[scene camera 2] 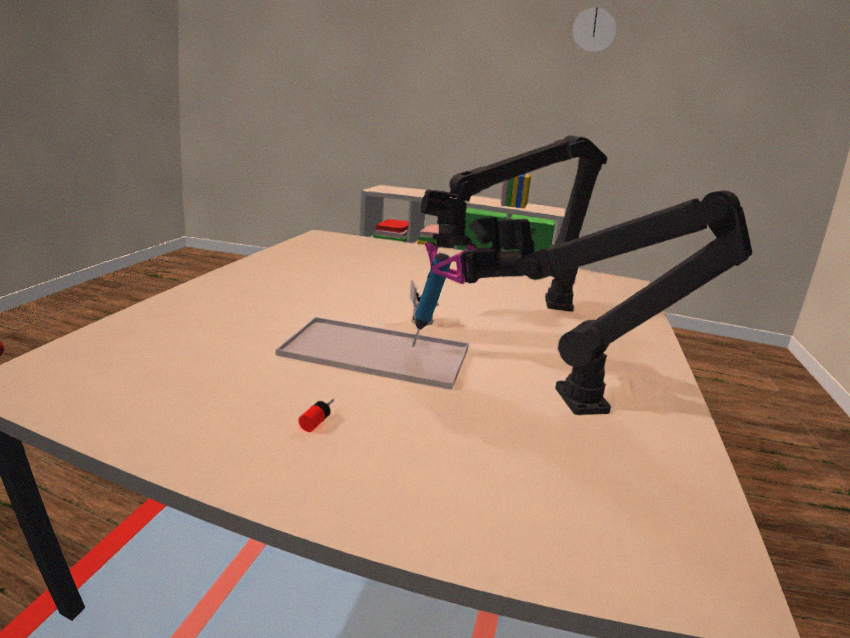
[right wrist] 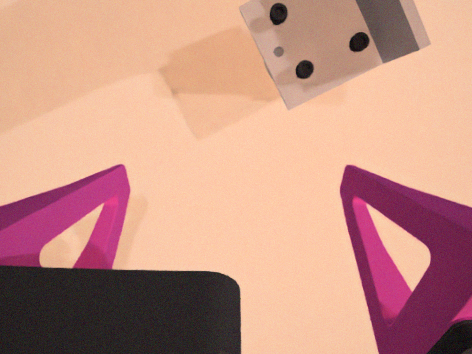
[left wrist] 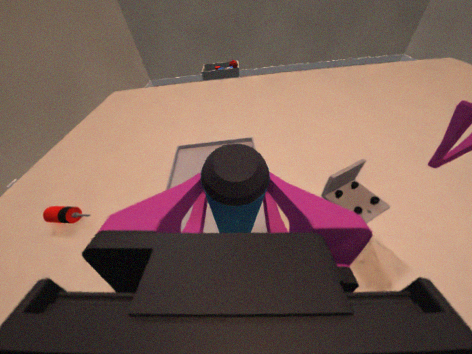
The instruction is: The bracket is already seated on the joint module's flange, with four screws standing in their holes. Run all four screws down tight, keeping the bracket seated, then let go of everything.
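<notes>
My left gripper is shut on the blue screwdriver, near its black cap. The screwdriver hangs tilted with its shaft down, its tip seen against the tray in the scene view. The light grey bracket has an upright plate on one side. Four black screws stand in it, one outside the right wrist view. The joint module under it is mostly hidden. My right gripper is open and empty; the bracket lies beyond its fingertips in the right wrist view.
A shallow grey tray lies beside the bracket. A red screwdriver lies on the table. A grey bin stands beyond the table's far edge in the left wrist view. My two grippers overlap closely in the scene view.
</notes>
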